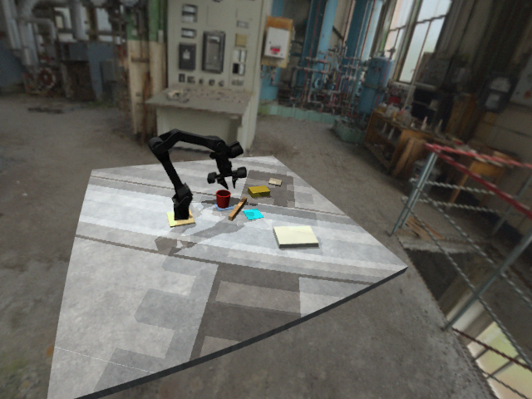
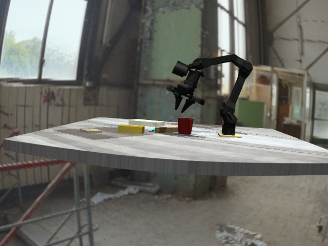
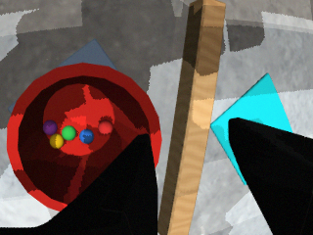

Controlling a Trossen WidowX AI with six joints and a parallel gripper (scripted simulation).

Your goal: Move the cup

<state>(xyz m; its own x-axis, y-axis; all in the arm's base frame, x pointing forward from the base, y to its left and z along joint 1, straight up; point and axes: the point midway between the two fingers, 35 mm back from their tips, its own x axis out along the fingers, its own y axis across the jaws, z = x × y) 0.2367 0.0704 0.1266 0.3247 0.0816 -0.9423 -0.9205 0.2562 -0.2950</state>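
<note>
Now: the red cup 4 cm behind my gripper tip, 1 cm to the left of it and 6 cm below it. From my gripper tip the other things lie so: blue marble (4 cm behind, 9 cm below); red marble (2 cm behind, 9 cm below); wooden bar (3 cm ahead, 4 cm to the right, 10 cm below).
</note>
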